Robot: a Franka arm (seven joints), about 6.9 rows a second.
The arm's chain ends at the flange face. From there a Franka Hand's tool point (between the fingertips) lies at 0.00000 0.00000 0.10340 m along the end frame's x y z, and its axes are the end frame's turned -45 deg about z.
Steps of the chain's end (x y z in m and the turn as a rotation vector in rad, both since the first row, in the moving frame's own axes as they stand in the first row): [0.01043 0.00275 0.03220 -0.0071 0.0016 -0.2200]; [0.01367 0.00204 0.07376 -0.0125 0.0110 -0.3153]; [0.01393 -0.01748 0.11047 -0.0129 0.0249 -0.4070]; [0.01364 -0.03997 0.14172 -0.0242 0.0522 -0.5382]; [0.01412 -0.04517 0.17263 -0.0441 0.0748 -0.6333]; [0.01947 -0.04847 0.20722 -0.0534 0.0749 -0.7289]
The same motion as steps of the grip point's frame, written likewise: [0.00510 0.00999 0.03220 -0.0062 -0.0039 -0.2200]; [0.00838 0.01282 0.07375 -0.0166 -0.0011 -0.3153]; [0.02362 0.00000 0.11043 -0.0267 0.0085 -0.4070]; [0.04132 -0.01384 0.14155 -0.0540 0.0198 -0.5382]; [0.04668 -0.01453 0.17225 -0.0841 0.0217 -0.6333]; [0.05274 -0.01249 0.20680 -0.0907 0.0152 -0.7289]
